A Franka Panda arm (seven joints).
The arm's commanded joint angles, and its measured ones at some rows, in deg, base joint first. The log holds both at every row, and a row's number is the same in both.
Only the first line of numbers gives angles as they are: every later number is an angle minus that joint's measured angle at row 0.
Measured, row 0:
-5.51 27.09 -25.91 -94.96 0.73 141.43 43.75
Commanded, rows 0 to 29:
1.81 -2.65 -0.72 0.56 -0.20 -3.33 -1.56
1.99 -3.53 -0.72 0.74 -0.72 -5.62 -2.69
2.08 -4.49 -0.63 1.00 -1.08 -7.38 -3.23
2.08 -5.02 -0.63 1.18 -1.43 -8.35 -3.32
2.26 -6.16 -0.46 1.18 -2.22 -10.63 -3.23
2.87 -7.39 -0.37 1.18 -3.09 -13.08 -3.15
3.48 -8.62 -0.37 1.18 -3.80 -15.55 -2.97
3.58 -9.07 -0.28 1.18 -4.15 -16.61 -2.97
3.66 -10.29 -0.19 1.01 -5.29 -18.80 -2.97
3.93 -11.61 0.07 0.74 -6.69 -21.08 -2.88
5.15 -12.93 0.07 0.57 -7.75 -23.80 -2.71
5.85 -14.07 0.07 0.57 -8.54 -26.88 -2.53
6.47 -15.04 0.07 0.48 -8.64 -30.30 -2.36
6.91 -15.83 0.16 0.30 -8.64 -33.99 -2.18
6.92 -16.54 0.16 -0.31 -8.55 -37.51 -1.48
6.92 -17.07 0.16 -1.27 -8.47 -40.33 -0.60
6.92 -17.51 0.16 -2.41 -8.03 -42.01 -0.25
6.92 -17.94 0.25 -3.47 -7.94 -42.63 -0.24
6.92 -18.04 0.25 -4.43 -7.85 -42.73 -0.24
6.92 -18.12 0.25 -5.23 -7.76 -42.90 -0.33
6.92 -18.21 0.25 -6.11 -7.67 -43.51 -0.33
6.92 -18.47 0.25 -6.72 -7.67 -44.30 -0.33
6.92 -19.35 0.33 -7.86 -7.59 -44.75 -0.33
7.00 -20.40 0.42 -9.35 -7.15 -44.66 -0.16
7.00 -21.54 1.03 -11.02 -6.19 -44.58 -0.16
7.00 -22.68 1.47 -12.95 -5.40 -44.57 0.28
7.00 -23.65 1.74 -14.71 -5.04 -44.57 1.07
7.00 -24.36 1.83 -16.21 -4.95 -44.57 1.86
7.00 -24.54 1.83 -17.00 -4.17 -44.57 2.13
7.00 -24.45 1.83 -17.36 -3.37 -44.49 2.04
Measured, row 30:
6.86 -21.38 1.15 -13.40 -4.94 -44.12 0.20
